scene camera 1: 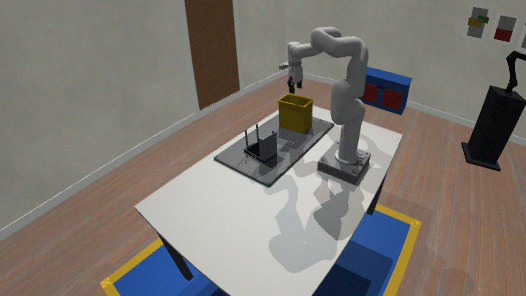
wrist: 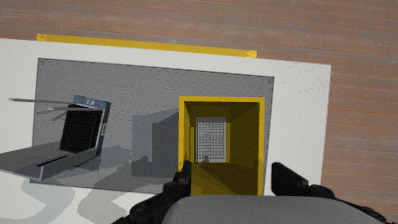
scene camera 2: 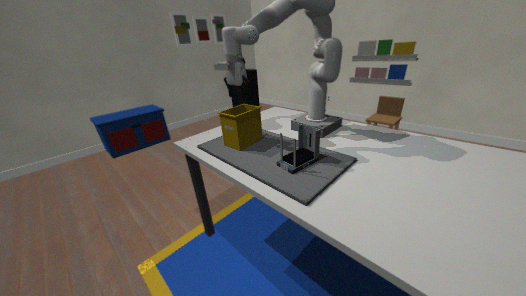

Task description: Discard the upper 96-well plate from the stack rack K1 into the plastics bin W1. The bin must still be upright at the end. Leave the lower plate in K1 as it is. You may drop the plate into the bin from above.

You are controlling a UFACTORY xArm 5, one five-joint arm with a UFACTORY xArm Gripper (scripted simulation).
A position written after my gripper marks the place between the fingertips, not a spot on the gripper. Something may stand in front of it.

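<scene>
There's a yellow plastics bin (scene camera 2: 241,126) that I can also see in scene camera 1 (scene camera 1: 292,116) and in the wrist view (wrist: 242,174). I can see my gripper (wrist: 230,175) as well, and there's a dark plate (wrist: 80,131).
</scene>
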